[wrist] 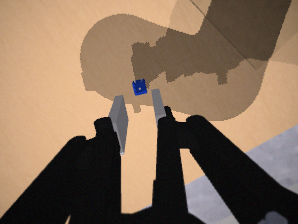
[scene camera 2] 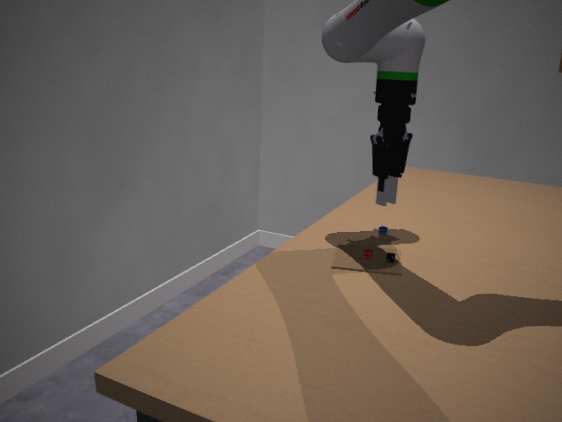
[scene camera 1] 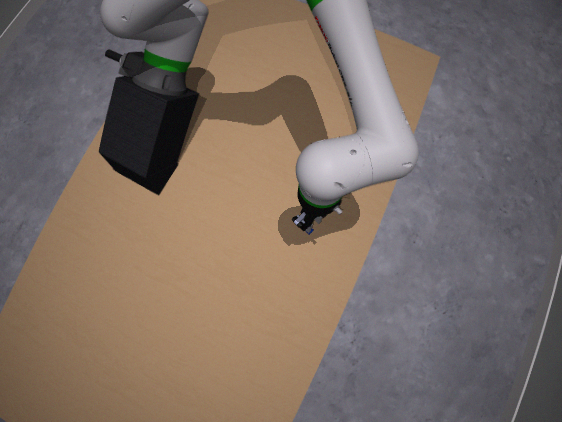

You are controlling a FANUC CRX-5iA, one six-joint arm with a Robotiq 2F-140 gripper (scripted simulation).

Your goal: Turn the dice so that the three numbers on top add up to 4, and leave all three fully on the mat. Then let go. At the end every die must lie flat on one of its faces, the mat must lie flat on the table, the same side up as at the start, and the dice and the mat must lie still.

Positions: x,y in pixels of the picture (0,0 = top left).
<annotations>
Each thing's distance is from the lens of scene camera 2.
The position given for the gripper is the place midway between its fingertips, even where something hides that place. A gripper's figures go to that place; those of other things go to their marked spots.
gripper (scene camera 2: 385,203): 122 cm
tan mat (scene camera 2: 347,257): 106 cm
</annotations>
